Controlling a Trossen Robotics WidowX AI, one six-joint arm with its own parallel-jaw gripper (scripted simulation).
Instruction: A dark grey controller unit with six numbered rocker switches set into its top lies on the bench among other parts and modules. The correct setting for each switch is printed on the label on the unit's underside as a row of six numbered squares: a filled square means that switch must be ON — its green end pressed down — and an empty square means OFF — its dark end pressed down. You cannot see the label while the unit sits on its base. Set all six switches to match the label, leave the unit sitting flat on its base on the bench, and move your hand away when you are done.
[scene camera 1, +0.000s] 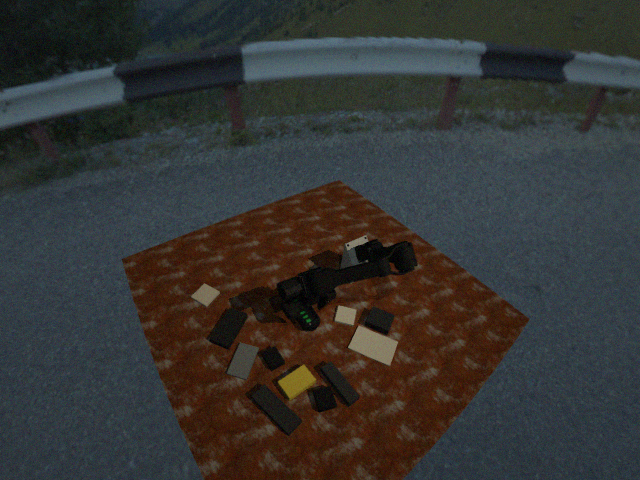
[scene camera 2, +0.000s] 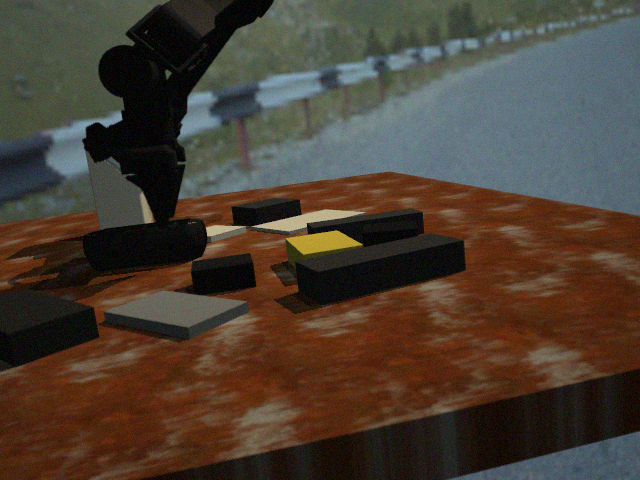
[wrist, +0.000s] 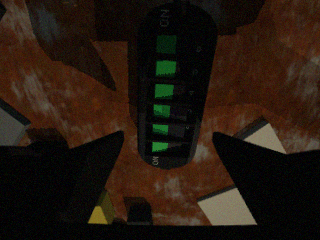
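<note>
Gripper open, holding nothing: my gripper (scene camera 2: 167, 222). A yellow block (scene camera 2: 304, 247) is visible, also in scene camera 1 (scene camera 1: 300, 379). A grey plate (scene camera 2: 183, 315) appears in scene camera 1 (scene camera 1: 244, 357) as well. A cream plate (scene camera 2: 292, 225) can also be found in scene camera 1 (scene camera 1: 370, 344) and in the wrist view (wrist: 227, 207). A cream tile (wrist: 262, 134) is present.
</note>
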